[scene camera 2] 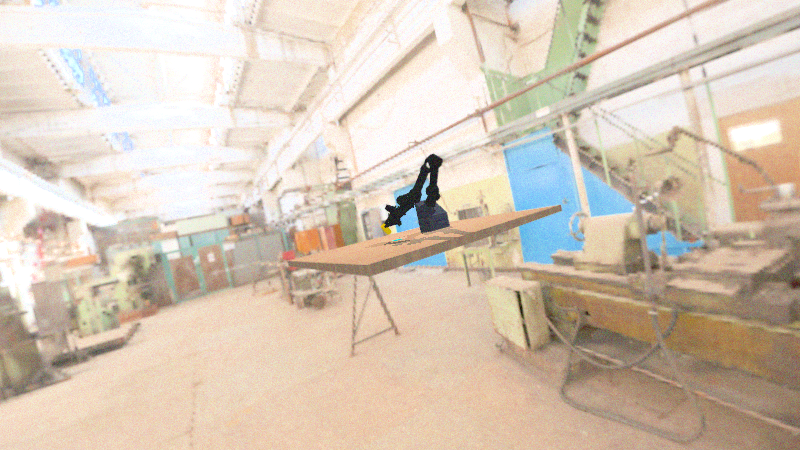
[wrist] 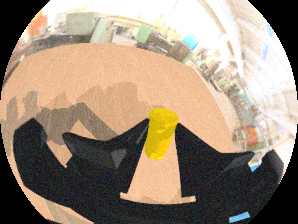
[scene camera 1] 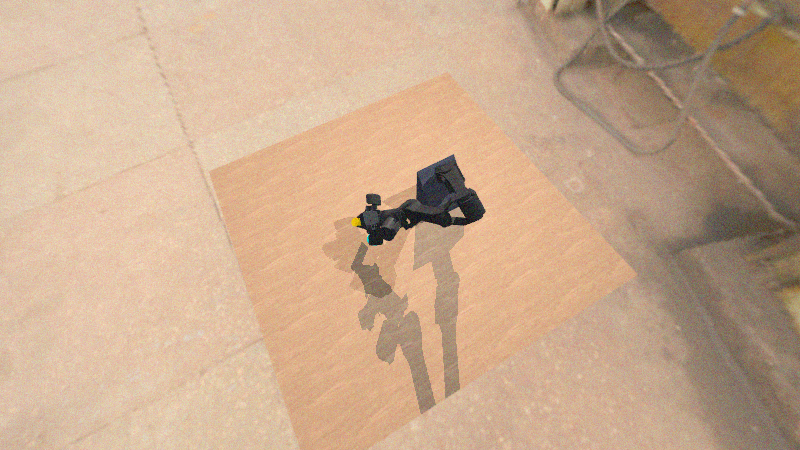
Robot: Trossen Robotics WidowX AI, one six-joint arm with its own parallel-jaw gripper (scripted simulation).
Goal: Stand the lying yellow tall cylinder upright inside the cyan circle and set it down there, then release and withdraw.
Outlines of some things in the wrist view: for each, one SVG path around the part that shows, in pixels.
My gripper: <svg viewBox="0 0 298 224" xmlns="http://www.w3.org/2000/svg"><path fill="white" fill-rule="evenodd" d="M12 137L17 173L25 188L45 200L71 208L94 224L249 224L277 190L285 161L273 148L263 155L261 165L253 172L247 163L254 152L218 152L178 123L174 143L181 197L194 196L196 201L146 204L120 198L120 193L128 193L148 136L149 119L108 141L63 133L63 141L73 155L65 163L67 168L49 149L48 133L35 117L19 125ZM250 216L243 218L243 220L229 221L230 217L239 216L242 213L249 213Z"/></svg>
A yellow tall cylinder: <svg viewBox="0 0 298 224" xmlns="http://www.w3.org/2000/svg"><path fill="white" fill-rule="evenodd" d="M166 108L154 108L149 112L149 129L145 141L145 155L152 160L164 159L166 152L168 152L170 141L173 139L174 131L176 131L178 120L180 120L177 113Z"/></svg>
